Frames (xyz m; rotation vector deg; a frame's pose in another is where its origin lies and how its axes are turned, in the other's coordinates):
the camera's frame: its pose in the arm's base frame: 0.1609 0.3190 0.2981 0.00 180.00 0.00
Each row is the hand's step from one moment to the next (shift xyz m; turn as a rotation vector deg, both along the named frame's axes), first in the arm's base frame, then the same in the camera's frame.
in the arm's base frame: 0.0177 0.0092 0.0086 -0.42 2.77 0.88
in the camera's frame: -0.0177 0.0092 -0.0086 0.42 2.77 -0.88
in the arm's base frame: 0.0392 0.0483 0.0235 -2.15 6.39 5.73
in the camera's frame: -0.0392 0.0483 -0.0235 2.15 6.39 -5.73
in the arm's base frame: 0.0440 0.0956 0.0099 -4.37 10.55 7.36
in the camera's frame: -0.0440 0.0956 -0.0099 4.37 10.55 -7.36
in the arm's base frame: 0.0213 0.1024 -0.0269 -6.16 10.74 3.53
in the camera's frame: -0.0213 0.1024 0.0269 6.16 10.74 -3.53
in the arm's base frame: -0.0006 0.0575 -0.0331 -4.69 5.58 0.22
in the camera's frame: 0.0006 0.0575 0.0331 4.69 5.58 -0.22
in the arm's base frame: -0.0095 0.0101 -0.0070 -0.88 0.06 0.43
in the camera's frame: 0.0095 0.0101 0.0070 0.88 0.06 -0.43
